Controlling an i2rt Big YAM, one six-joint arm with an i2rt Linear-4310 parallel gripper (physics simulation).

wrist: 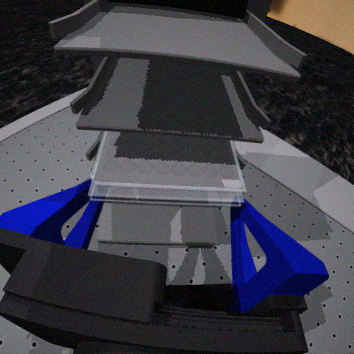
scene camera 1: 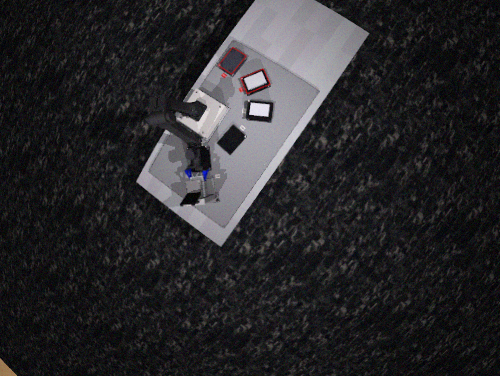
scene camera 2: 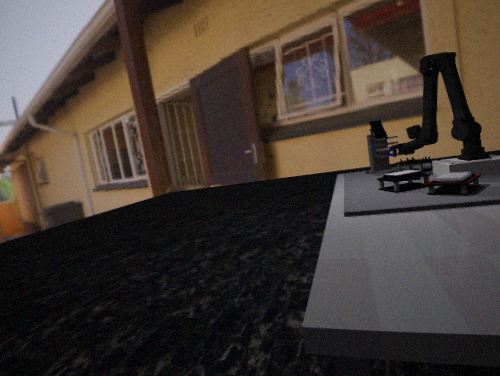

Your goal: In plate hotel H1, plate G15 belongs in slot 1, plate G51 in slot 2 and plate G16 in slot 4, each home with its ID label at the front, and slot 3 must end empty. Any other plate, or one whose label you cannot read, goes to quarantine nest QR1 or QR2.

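Frame: origin at the arm's base, x right, y ahead, z up, level; centimetres.
Seen in the pictures: gripper, between the fingertips: [wrist: 171,189] [scene camera 2: 394,153]; arm's base, origin of its link: [scene camera 1: 197,111] [scene camera 2: 473,158].
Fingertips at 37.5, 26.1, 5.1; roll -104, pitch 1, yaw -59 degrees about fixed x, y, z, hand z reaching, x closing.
Pixels of each thing's top centre, then the offset from my fingertips to it, as dx, dy, dz. "spot": a spot on its surface instead.
- clear plate with round wells, centre of its top: [wrist: 169,113] +2.7, +2.7, +3.9
- lowest shelf, a spot on its surface: [wrist: 135,222] spot: -0.6, +3.6, -10.4
- black nest, centre of its top: [scene camera 2: 402,173] [scene camera 1: 259,109] -58.5, +8.6, -5.2
- black square nest, centre of its top: [scene camera 1: 231,139] -33.2, +2.5, -9.4
- dark tilted panel, centre of its top: [scene camera 1: 186,200] [scene camera 2: 377,120] +7.2, +6.5, +21.8
The plate hotel [scene camera 1: 209,188] [scene camera 2: 378,154] is a grey stack of shelves. In the wrist view its top shelf [wrist: 175,37] and the shelf below it [wrist: 187,100] hold no plate. A clear plate with round wells [wrist: 167,172] lies flat one level lower, the second from the bottom. The lowest shelf [wrist: 135,222] shows bare below it. My gripper [scene camera 1: 197,175] [scene camera 2: 393,151] [wrist: 171,189] is open, its blue fingertips at either side of the clear plate's front edge. No ID label is readable. White plates [scene camera 1: 255,80] [scene camera 1: 260,109] sit on two nests.
One white plate is on a red-edged nest [scene camera 1: 259,89], the other on a black nest [scene camera 1: 259,120]. A red-edged nest [scene camera 1: 233,61] holds no white plate. A black square nest [scene camera 1: 232,139] lies nearer the hotel. A dark tilted panel [scene camera 1: 190,198] stands at the hotel. The arm's base is white [scene camera 1: 215,114].
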